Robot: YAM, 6 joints.
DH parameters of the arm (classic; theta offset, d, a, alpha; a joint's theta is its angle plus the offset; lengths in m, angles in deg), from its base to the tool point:
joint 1: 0 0.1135 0.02 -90
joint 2: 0 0 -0.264 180
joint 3: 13.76 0 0.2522 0
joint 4: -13.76 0 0.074 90
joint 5: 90 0 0 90
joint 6: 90 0.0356 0 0
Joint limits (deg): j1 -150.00..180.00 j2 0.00..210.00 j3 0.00..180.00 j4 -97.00..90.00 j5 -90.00..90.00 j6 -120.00..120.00
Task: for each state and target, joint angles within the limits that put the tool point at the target. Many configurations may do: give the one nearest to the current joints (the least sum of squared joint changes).
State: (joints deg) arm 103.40 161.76 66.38 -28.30 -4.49 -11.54
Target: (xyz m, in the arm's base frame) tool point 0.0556 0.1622 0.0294
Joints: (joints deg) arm 71.55 124.27 41.37 -59.66 2.25 -11.54
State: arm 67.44 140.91 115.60 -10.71 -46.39 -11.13
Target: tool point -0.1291 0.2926 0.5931
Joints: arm 108.75 97.65 130.02 -10.16 -52.44 -11.13
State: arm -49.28 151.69 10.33 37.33 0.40 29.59
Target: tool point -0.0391 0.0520 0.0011
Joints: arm -52.40 184.95 1.32 28.03 -1.20 29.59
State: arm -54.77 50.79 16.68 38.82 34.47 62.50
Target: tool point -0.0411 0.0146 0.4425
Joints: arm -51.24 12.10 42.00 49.54 40.05 62.50
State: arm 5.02 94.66 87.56 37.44 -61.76 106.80
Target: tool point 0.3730 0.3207 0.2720
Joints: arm 37.12 121.49 90.73 35.16 -59.34 106.80
